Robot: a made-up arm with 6 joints. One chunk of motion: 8 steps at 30 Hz.
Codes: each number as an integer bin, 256 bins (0 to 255) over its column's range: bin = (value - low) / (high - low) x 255, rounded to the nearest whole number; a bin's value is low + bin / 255 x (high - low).
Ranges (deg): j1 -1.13..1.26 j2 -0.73..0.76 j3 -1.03..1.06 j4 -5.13..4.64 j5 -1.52..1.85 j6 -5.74..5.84
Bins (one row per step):
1: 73 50 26 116 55 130
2: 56 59 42 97 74 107
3: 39 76 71 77 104 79
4: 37 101 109 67 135 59
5: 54 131 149 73 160 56
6: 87 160 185 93 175 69
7: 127 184 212 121 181 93
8: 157 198 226 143 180 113
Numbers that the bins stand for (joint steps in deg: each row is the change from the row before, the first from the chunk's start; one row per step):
1: -0.446 -0.438 -0.817 -0.686 -0.793 0.164
2: -0.605 -0.385 -0.686 -1.414 -0.542 -0.881
3: -0.764 -0.286 -0.448 -2.180 -0.146 -2.152
4: -0.783 -0.140 -0.137 -2.563 0.264 -3.061
5: -0.624 0.035 0.191 -2.333 0.595 -3.197
6: -0.315 0.205 0.486 -1.567 0.793 -2.607
7: 0.060 0.345 0.708 -0.494 0.872 -1.517
8: 0.341 0.427 0.822 0.349 0.859 -0.608

